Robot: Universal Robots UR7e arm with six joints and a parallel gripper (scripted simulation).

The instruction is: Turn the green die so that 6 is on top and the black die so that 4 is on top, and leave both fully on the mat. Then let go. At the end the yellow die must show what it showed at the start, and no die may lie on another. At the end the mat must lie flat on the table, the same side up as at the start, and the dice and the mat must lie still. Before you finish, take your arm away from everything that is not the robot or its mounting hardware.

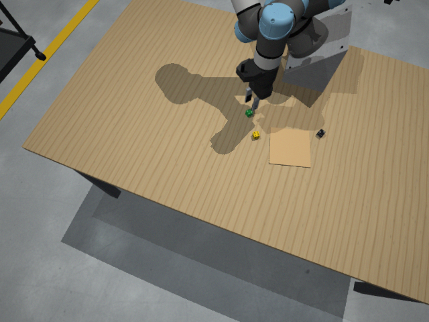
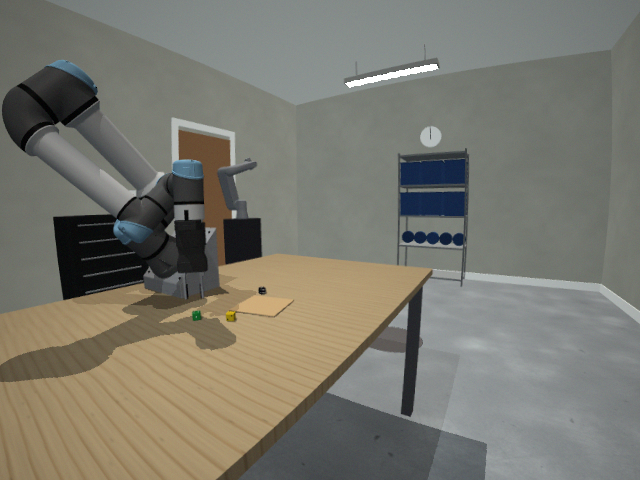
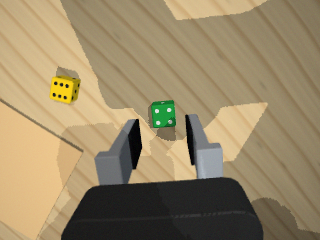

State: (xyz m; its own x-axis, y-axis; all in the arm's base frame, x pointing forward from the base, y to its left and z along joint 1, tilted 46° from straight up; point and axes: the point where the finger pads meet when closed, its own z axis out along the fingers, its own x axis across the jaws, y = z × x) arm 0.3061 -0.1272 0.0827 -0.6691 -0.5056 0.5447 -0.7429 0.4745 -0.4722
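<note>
Now: hand 70 mm above the green die. From my hand the other things lie so: yellow die: 80 mm ahead, 40 mm to the left, 70 mm below; then black die: 10 mm ahead, 260 mm to the left, 70 mm below; then tan mat: 90 mm ahead, 170 mm to the left, 70 mm below.
</note>
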